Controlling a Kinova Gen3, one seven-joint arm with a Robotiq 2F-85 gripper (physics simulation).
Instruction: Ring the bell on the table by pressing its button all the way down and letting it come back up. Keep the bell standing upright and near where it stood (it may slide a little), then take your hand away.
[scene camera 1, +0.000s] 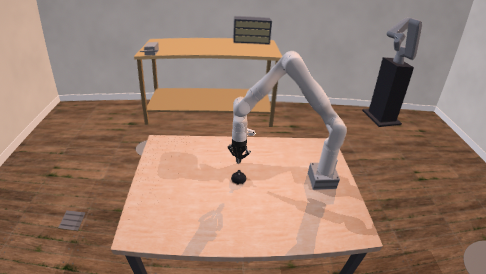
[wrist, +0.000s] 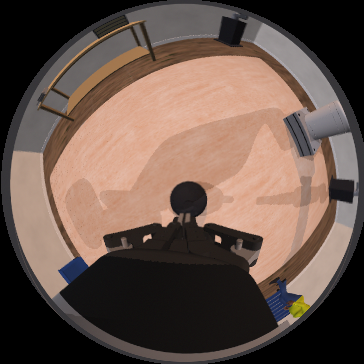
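Where they show: gripper, fingertip midpoint: (scene camera 1: 238, 163) (wrist: 184, 219); arm's base, origin of the base link: (scene camera 1: 325, 170) (wrist: 311, 126).
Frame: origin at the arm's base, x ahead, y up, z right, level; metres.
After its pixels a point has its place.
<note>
The black bell (scene camera 1: 239, 178) @[x 0.475, y -0.042, z 0.071 m] (wrist: 188, 198) @[x 0.466, y -0.032, z 0.105 m] stands upright on the pale wooden table (scene camera 1: 165, 225) @[x 0.888, y -0.077, z -0.168 m] (wrist: 200, 85) @[x 0.236, y -0.077, z 0.317 m]. In the scene view its small button shows at the top. My gripper (scene camera 1: 238, 161) @[x 0.479, y 0.046, z 0.097 m] (wrist: 184, 219) @[x 0.479, y 0.046, z 0.097 m] is shut and empty, pointing straight down. In the scene view its fingertips are above the bell, with a small gap between them and the button. In the wrist view the fingertips overlap the lower edge of the bell's round outline, and the button cannot be made out.
My arm's base (scene camera 1: 323, 176) @[x 0.032, y 0.000, z -0.045 m] (wrist: 302, 132) @[x 0.073, y -0.016, z 0.015 m] stands on the right part of the table. Behind the table is a wooden shelf table (scene camera 1: 200, 48) with a drawer box (scene camera 1: 252, 30) on it. A black pedestal (scene camera 1: 390, 90) with another arm stands at the back right.
</note>
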